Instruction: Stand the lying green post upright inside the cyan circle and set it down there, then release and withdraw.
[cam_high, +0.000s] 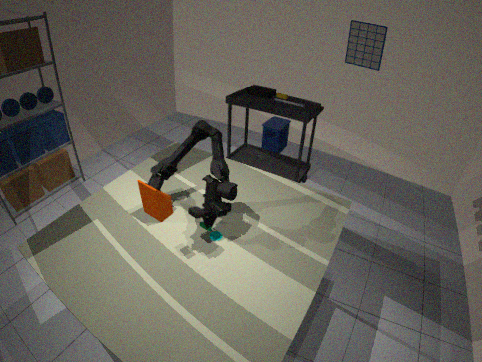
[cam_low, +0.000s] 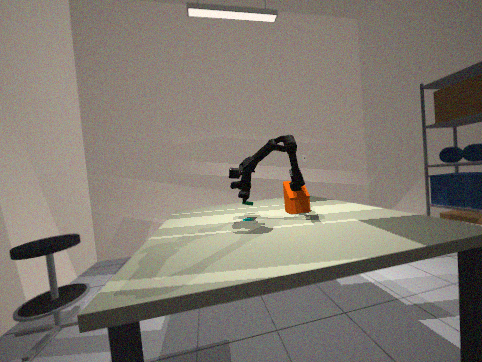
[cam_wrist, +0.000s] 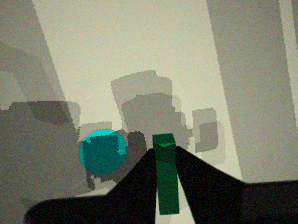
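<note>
Now: gripper tip 100 mm above the cyan circle, 50 mm to the right of it and 10 mm past it. The rest, counted from my gripper tip: green post (20 mm behind, 10 mm below).
</note>
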